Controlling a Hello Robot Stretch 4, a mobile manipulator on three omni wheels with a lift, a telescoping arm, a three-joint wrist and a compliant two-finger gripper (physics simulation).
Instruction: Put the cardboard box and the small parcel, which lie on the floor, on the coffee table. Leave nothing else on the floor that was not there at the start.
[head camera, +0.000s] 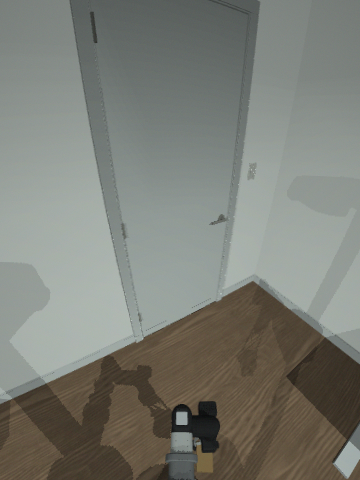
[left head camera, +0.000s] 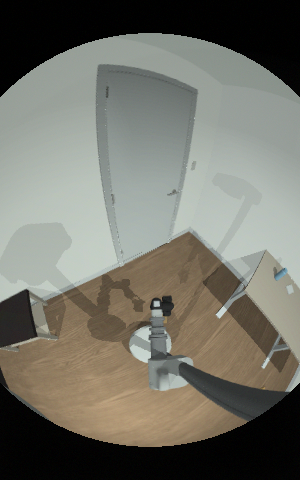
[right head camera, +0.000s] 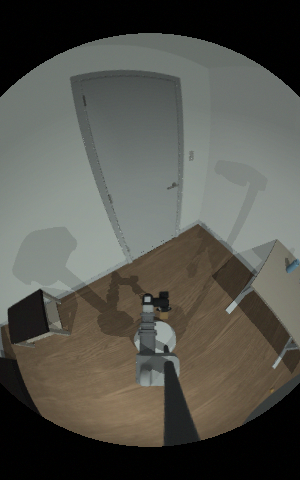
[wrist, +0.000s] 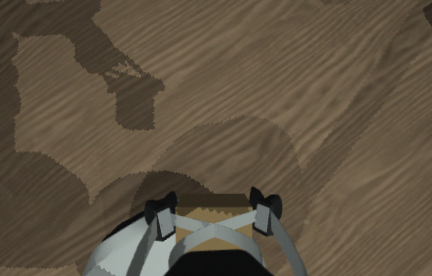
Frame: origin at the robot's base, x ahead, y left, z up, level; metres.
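Where they show: gripper, fingertip midpoint: (wrist: 213, 204); robot's base, link origin: (left head camera: 149, 342) (right head camera: 155, 338).
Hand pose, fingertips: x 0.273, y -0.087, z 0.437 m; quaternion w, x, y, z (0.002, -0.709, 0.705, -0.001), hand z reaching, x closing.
Note:
Things, the pixels of their top centre, and the offset from my fingertips. Level surfaces: height alone.
- cardboard box, top centre: (wrist: 214, 263) (head camera: 204, 455) (right head camera: 163, 312) dx -0.036, dy +0.001, dz +0.045 m
- low table with a dark top, surface height: dz -0.015 m
- blue cylinder, top centre: (right head camera: 297, 260) (left head camera: 285, 269) dx +0.058, dy -1.218, dz +0.420 m
- small white item, top centre: (left head camera: 289, 288) dx -0.135, dy -1.426, dz +0.265 m
The cardboard box (wrist: 215, 240) (head camera: 205, 462) (right head camera: 164, 315), tan and small in view, sits between the two fingertips of my gripper (wrist: 213, 204) (head camera: 205, 448). The gripper is shut on it and holds it above the floor; their shadow lies apart from them. The fingers and wrist hide part of the box. A tiny orange-tan thing (right head camera: 272, 390) lies on the floor at the lower right, perhaps the small parcel. A low table with a dark top (left head camera: 17, 320) (right head camera: 29, 317) stands at the left, and a beige-topped table (left head camera: 275, 295) (right head camera: 282, 285) at the right. I cannot tell which is the coffee table.
A blue cylinder (left head camera: 281, 274) (right head camera: 292, 266) and a small white item (left head camera: 290, 289) are on the beige table. A closed grey door (head camera: 172, 150) is in the wall ahead. My round white base (left head camera: 150, 344) (right head camera: 156, 337) is below the arm. A dark object (right head camera: 16, 385) stands at the lower left.

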